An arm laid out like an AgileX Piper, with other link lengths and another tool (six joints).
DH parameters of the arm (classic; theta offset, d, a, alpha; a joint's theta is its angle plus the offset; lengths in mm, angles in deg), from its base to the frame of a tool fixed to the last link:
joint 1: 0 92.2 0 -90
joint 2: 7.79 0 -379.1 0
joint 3: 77.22 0 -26.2 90
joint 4: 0 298.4 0 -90
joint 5: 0 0 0 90
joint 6: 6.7 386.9 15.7 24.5
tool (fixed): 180 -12.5 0 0
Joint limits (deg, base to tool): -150..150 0..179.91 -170..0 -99.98..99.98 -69.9..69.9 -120..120
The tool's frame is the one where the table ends.
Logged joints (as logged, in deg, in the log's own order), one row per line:
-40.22, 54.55, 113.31, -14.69, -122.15, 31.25
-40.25, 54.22, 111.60, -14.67, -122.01, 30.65
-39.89, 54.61, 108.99, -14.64, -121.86, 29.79
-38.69, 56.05, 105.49, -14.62, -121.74, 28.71
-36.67, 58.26, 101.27, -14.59, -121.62, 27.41
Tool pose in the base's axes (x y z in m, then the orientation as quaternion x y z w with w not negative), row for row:
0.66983, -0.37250, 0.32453, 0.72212, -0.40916, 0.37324, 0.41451
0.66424, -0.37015, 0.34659, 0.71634, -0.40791, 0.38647, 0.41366
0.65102, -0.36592, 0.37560, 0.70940, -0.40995, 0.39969, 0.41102
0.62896, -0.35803, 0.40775, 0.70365, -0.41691, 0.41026, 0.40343
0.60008, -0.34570, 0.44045, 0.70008, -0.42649, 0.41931, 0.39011
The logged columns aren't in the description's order. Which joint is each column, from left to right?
Columns, left to right: joint 4, joint 5, joint 2, joint 1, joint 3, joint 6.
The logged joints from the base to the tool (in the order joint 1, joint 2, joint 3, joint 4, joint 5, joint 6), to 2 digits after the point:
-14.69, 113.31, -122.15, -40.22, 54.55, 31.25
-14.67, 111.60, -122.01, -40.25, 54.22, 30.65
-14.64, 108.99, -121.86, -39.89, 54.61, 29.79
-14.62, 105.49, -121.74, -38.69, 56.05, 28.71
-14.59, 101.27, -121.62, -36.67, 58.26, 27.41

